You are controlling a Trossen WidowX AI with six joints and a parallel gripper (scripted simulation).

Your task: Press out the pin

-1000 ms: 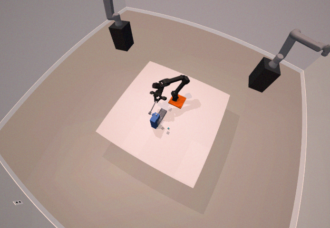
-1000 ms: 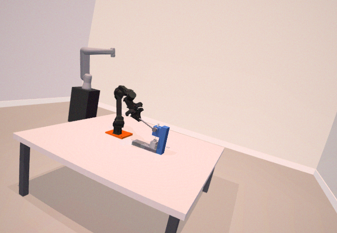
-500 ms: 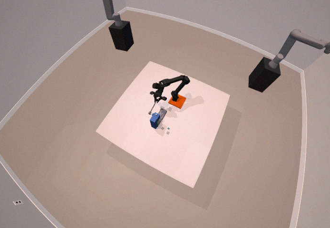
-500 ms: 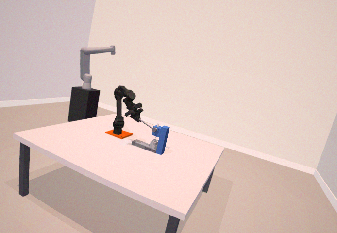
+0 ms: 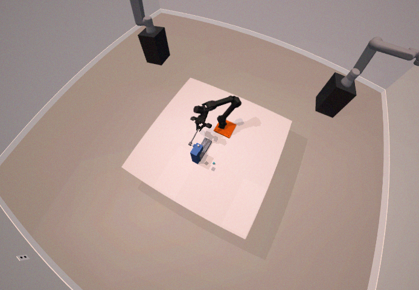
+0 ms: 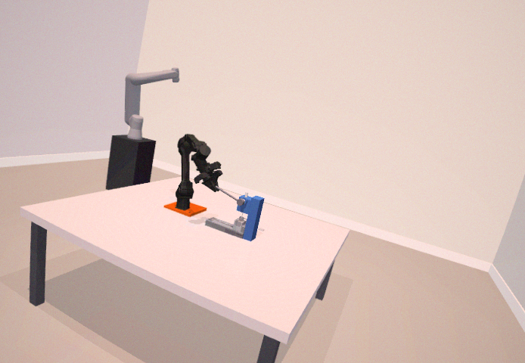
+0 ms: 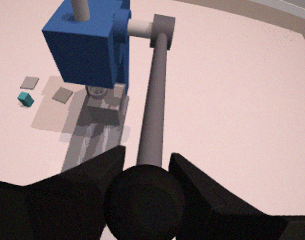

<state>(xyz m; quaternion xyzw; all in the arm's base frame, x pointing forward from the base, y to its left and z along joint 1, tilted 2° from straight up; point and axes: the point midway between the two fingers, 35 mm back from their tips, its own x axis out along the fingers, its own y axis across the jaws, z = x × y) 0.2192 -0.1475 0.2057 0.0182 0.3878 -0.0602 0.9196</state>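
The lever lies 50 mm ahead of my gripper tip and 10 mm above it. Round my gripper tip: pale pin 130 mm ahead, 60 mm to the left, 140 mm below.
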